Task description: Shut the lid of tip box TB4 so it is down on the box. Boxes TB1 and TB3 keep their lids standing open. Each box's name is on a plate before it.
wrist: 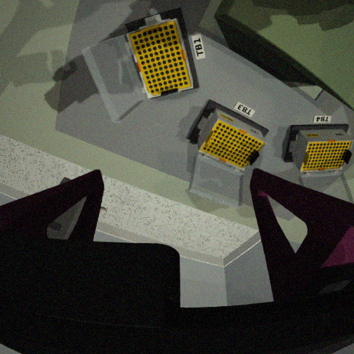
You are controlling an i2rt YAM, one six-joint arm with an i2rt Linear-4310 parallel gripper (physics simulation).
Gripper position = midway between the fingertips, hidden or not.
In view: my gripper [176, 177] and a grey mat [156, 134].
